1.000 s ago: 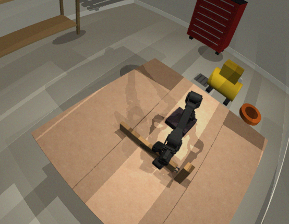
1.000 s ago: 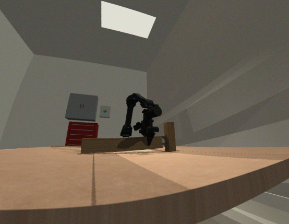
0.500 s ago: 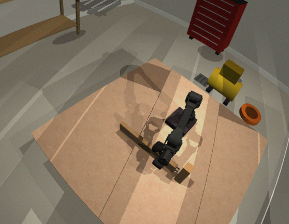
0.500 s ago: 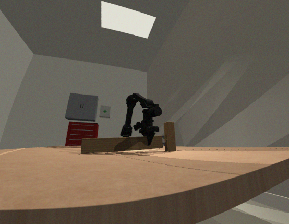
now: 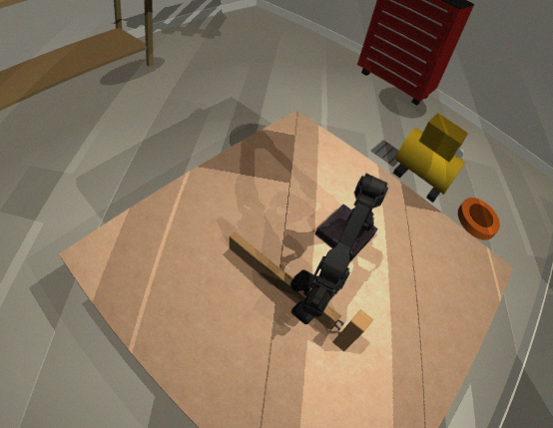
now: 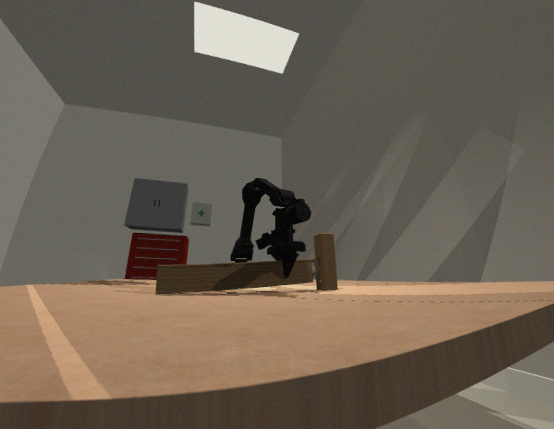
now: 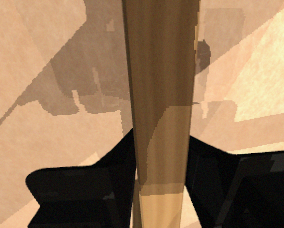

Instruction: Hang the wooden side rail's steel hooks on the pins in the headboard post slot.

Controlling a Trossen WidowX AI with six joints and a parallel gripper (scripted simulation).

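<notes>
Right now my gripper tip is 20 mm short of the headboard post, 140 mm to the right of it and 40 mm below it.
</notes>
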